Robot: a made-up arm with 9 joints.
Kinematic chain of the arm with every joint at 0, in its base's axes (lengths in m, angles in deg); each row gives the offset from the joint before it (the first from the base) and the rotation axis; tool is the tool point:
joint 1: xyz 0 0 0.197 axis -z
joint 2: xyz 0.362 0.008 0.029 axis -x
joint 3: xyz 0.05 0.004 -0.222 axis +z
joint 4: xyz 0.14 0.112 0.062 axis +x
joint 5: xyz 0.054 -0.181 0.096 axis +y
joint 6: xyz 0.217 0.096 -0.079 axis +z
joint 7: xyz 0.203 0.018 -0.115 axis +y
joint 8: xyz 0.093 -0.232 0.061 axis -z
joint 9: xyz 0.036 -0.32 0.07 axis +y
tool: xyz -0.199 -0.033 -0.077
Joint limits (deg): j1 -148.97..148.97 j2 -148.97..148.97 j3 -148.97..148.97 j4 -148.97..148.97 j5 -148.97..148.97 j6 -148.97..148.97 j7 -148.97..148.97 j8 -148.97..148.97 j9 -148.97..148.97
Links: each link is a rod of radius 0.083 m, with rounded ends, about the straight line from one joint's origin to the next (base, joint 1, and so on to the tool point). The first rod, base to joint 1, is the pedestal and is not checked.
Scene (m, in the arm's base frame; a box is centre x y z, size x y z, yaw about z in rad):
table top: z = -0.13
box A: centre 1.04 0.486 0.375 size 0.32 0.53 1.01 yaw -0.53
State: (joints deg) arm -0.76 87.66 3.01 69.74 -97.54 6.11 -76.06 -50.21 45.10
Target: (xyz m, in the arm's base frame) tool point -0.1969 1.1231 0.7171
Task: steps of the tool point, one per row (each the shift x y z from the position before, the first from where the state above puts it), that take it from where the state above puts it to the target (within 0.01 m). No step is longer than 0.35 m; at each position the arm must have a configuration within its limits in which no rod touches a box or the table.
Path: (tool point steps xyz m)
1: -0.1344 0.0627 0.1162
2: -0.1477 0.0973 0.0751
3: -0.1406 0.1274 0.0302
4: -0.1133 0.1488 -0.0100
5: 0.1937 0.1402 0.1117
6: 0.1201 0.2378 0.0497
7: 0.0049 0.2866 -0.0155
8: -0.1215 0.2725 -0.0785
9: -0.1651 0.2179 -0.1079
10: -0.1772 0.1535 -0.1410

